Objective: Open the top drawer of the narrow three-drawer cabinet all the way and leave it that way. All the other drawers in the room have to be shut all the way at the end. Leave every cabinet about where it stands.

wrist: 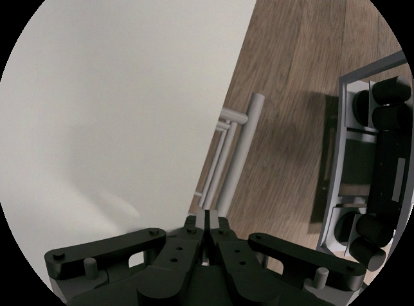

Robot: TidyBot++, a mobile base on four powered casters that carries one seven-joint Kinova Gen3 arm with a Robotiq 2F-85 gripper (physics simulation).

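Note:
The pale cabinet (125,90) fills the left of the wrist view, seen from above, with its straight front edge running from top centre down to the fingertips. A grey bar handle (242,150) stands out from its front, nearest the camera. Thinner-looking lower handles (218,170) show below it, closer to the edge. The drawer fronts are hidden under the top's edge. My gripper (206,222) is shut and empty. Its tips appear over the front edge, by the near end of the upper handle; whether they touch anything cannot be told.
The robot's grey-framed mobile base (336,165), with black cylindrical parts, stands at the right. A strip of wooden floor (285,130) lies between it and the cabinet's handles.

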